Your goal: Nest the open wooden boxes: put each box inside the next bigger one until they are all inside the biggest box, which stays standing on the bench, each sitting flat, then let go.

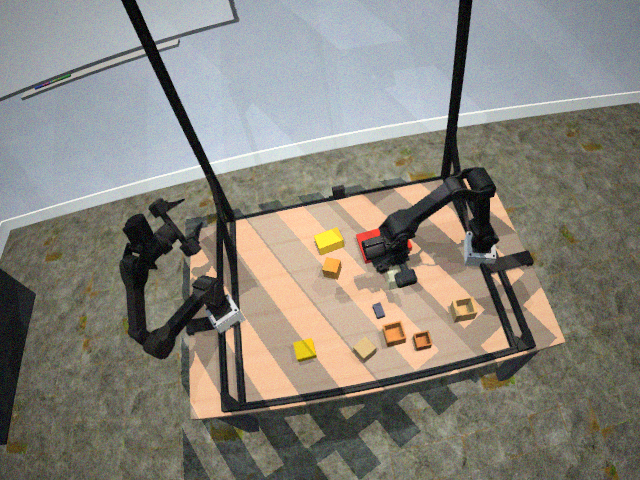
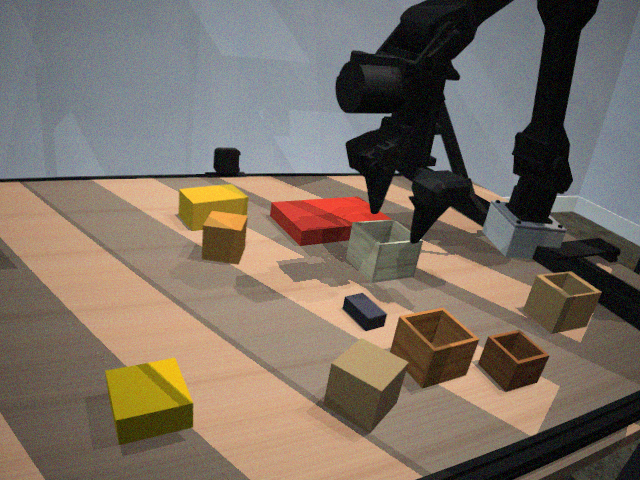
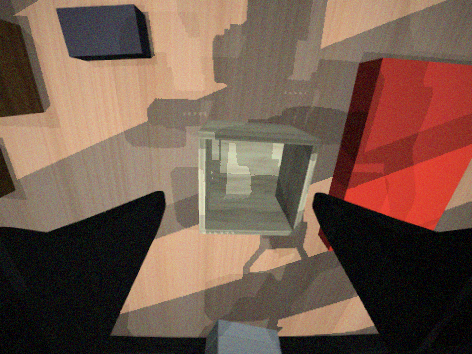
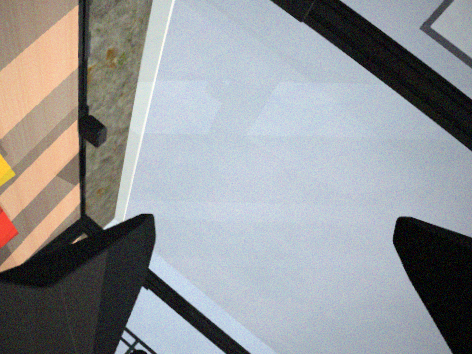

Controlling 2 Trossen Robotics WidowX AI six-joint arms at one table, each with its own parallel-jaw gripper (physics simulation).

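Frame: origin at the left arm's base, x ahead, y left, z up, level; millimetres.
Seen in the pictures: left gripper, fingertip midpoint: (image 1: 398, 271) (image 2: 393, 227) (image 3: 240, 199); right gripper, fingertip midpoint: (image 1: 193, 210) (image 4: 275, 228); left arm's base, link origin: (image 1: 481, 244) (image 2: 528, 214); right arm's base, link origin: (image 1: 221, 309).
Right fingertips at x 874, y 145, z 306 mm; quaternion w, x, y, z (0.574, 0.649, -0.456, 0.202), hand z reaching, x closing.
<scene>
Pixels of each thing's top centre, then the offset from my right fingertips to it.
- open grey-green box, top centre: (image 3: 254, 190) (image 2: 387, 231) (image 1: 397, 270) dy -29, dx -589, dz -311 mm
- tan open box, top centre: (image 2: 569, 283) (image 1: 465, 306) dy +84, dx -813, dz -313 mm
- mid-brown open box, top centre: (image 2: 439, 327) (image 1: 394, 331) dy +179, dx -597, dz -321 mm
- smaller dark brown open box, top centre: (image 2: 518, 345) (image 1: 423, 338) dy +194, dx -686, dz -330 mm
- red slab, top centre: (image 3: 410, 174) (image 2: 333, 211) (image 1: 383, 240) dy -163, dx -535, dz -343 mm
- dark blue block, top centre: (image 3: 100, 31) (image 2: 365, 305) (image 1: 378, 309) dy +98, dx -541, dz -351 mm
- solid tan block, top centre: (image 2: 371, 362) (image 1: 364, 347) dy +239, dx -512, dz -318 mm
- orange block, top centre: (image 2: 225, 220) (image 1: 331, 264) dy -37, dx -369, dz -318 mm
An open grey-green box (image 1: 391, 279) (image 2: 385, 260) (image 3: 257, 131) stands upright and empty on the bench. My left gripper (image 1: 394, 272) (image 2: 394, 226) (image 3: 240, 199) is open above it, its fingertips at opposite sides of the rim, holding nothing. A tan open box (image 1: 463, 315) (image 2: 550, 305) stands at the right. A mid-brown open box (image 1: 395, 342) (image 2: 424, 361) and a smaller dark brown open box (image 1: 423, 347) (image 2: 506, 365) stand near the front edge, apart. My right gripper (image 1: 191, 210) (image 4: 275, 228) is open and empty, raised beyond the bench's left end.
A red slab (image 1: 368, 238) (image 2: 315, 214) (image 3: 410, 125) lies behind the grey-green box. A dark blue block (image 1: 378, 310) (image 2: 364, 311) (image 3: 100, 32) lies in front. A solid tan block (image 1: 364, 348) (image 2: 367, 364), an orange block (image 1: 331, 268) (image 2: 223, 240) and two yellow blocks (image 1: 329, 240) (image 1: 305, 349) stand farther left.
</scene>
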